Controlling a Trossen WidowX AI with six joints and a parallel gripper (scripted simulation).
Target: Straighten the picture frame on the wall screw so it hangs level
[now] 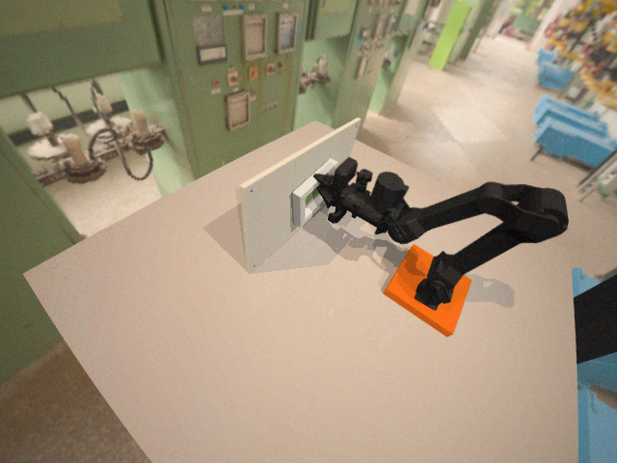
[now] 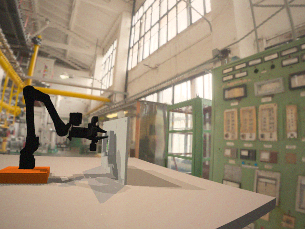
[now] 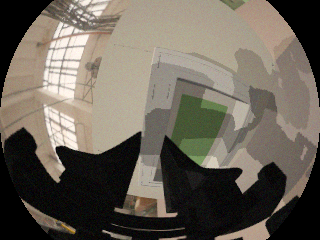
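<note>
Now: the picture frame 50 mm below my gripper tip and 10 mm to the right of it. Also, from my gripper tip: grey wall board (60 mm below, 10 mm to the right, 10 mm ahead).
</note>
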